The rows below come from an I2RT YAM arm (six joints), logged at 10 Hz.
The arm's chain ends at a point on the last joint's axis. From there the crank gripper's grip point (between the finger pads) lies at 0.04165 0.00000 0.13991 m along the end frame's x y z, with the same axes.
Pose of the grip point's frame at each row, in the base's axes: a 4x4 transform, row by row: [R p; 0 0 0 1], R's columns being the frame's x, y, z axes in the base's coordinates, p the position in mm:
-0.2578 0.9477 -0.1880 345.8; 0.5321 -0.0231 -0.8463 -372.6; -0.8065 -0.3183 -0.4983 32.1; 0 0 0 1
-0.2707 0.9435 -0.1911 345.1; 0.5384 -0.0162 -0.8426 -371.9; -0.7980 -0.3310 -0.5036 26.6; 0 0 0 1
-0.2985 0.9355 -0.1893 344.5; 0.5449 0.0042 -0.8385 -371.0; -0.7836 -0.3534 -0.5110 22.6; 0 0 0 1
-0.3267 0.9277 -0.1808 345.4; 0.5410 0.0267 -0.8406 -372.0; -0.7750 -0.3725 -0.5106 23.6; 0 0 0 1
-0.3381 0.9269 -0.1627 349.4; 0.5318 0.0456 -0.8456 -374.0; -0.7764 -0.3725 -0.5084 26.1; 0 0 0 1
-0.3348 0.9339 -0.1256 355.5; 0.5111 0.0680 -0.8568 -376.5; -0.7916 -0.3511 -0.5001 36.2; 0 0 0 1
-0.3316 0.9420 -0.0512 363.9; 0.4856 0.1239 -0.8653 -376.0; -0.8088 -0.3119 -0.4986 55.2; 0 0 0 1
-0.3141 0.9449 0.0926 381.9; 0.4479 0.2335 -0.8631 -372.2; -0.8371 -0.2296 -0.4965 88.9; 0 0 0 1
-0.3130 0.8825 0.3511 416.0; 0.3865 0.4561 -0.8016 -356.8; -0.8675 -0.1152 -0.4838 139.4; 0 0 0 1
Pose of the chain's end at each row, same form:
-0.2578 0.9477 -0.1880 382.8; 0.5321 -0.0231 -0.8463 -276.4; -0.8065 -0.3183 -0.4983 135.4; 0 0 0 1
-0.2707 0.9435 -0.1911 383.1; 0.5384 -0.0162 -0.8426 -276.4; -0.7980 -0.3310 -0.5036 130.3; 0 0 0 1
-0.2985 0.9355 -0.1893 383.4; 0.5449 0.0042 -0.8385 -276.4; -0.7836 -0.3534 -0.5110 126.7; 0 0 0 1
-0.3267 0.9277 -0.1808 384.3; 0.5410 0.0267 -0.8406 -276.9; -0.7750 -0.3725 -0.5106 127.3; 0 0 0 1
-0.3381 0.9269 -0.1627 386.2; 0.5318 0.0456 -0.8456 -277.8; -0.7764 -0.3725 -0.5084 129.6; 0 0 0 1
-0.3348 0.9339 -0.1256 387.0; 0.5111 0.0680 -0.8568 -277.9; -0.7916 -0.3511 -0.5001 139.1; 0 0 0 1
-0.3316 0.9420 -0.0512 384.9; 0.4856 0.1239 -0.8653 -275.2; -0.8088 -0.3119 -0.4986 158.6; 0 0 0 1
-0.3141 0.9449 0.0926 382.0; 0.4479 0.2335 -0.8631 -270.1; -0.8371 -0.2296 -0.4965 193.2; 0 0 0 1
-0.3130 0.8825 0.3511 379.9; 0.3865 0.4561 -0.8016 -260.7; -0.8675 -0.1152 -0.4838 243.2; 0 0 0 1

